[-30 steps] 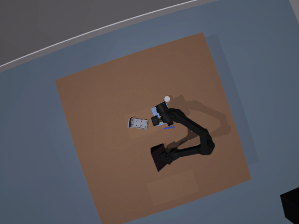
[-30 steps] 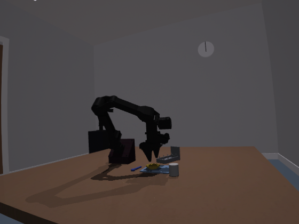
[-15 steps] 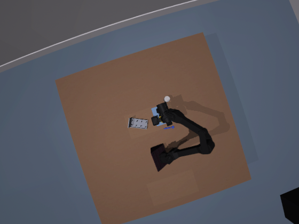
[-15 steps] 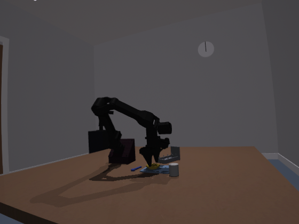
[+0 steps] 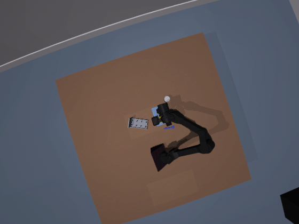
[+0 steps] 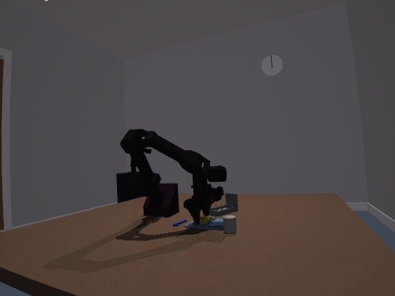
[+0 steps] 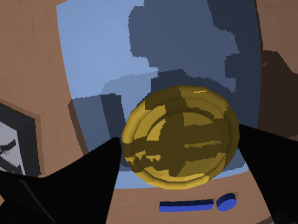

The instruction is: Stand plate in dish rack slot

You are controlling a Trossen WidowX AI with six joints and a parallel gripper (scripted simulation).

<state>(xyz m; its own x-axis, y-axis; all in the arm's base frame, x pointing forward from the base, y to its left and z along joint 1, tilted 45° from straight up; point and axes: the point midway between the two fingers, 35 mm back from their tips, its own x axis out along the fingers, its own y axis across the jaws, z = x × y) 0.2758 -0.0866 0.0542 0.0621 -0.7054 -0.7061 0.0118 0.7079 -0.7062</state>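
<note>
My gripper tip is 3 cm short of the light blue mat and 1 cm above it. Round my gripper tip: white cup (13 cm ahead, 7 cm to the right, 2 cm above); then yellow plate (1 cm above); then blue spoon (9 cm behind, 3 cm to the right).
</note>
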